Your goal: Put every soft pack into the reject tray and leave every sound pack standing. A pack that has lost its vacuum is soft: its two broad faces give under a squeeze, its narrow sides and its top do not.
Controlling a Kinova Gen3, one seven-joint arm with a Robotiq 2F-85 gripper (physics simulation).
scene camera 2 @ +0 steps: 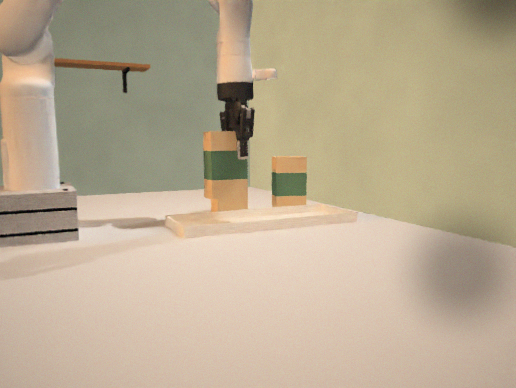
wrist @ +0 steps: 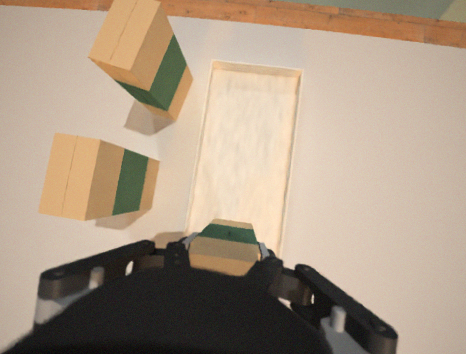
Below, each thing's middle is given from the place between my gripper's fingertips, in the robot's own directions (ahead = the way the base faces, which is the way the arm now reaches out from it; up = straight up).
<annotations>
Right now the reject tray (wrist: 243, 167) is 60 mm ahead of my hand, 10 mm to the left of it and 130 mm below it.
</annotations>
